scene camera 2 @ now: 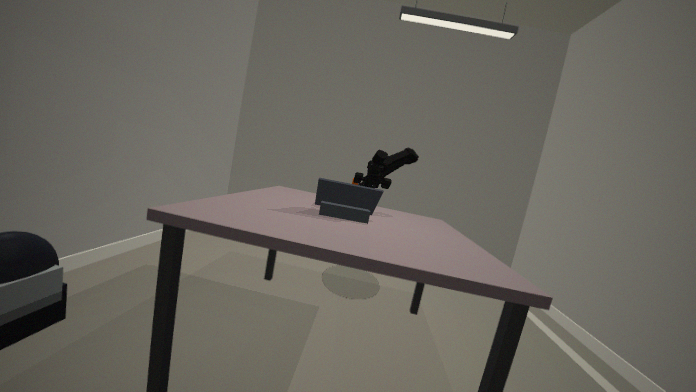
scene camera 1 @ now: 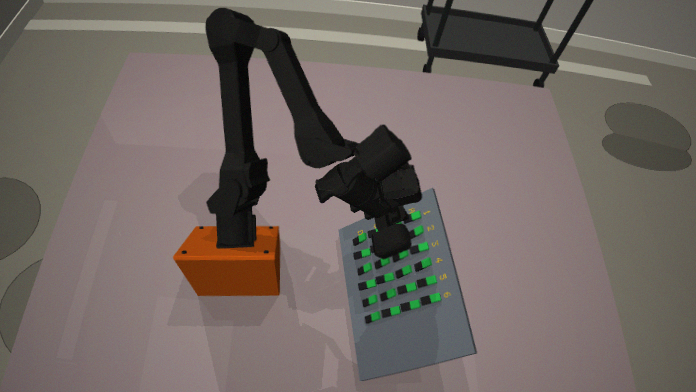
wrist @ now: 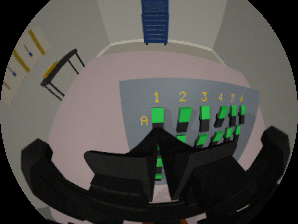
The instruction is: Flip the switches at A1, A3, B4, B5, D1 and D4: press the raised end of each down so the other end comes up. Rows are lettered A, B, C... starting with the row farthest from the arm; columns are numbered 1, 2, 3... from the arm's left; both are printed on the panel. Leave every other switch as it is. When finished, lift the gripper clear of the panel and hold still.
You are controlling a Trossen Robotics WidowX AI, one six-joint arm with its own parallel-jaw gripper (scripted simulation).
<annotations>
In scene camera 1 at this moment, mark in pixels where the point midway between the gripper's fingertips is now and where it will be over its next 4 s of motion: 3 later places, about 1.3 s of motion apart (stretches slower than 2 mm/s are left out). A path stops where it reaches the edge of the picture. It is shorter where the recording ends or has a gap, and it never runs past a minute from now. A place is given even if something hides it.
The gripper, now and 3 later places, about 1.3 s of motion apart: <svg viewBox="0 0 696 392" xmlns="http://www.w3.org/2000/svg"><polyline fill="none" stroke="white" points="406,217 394,222 413,248 413,249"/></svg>
</annotations>
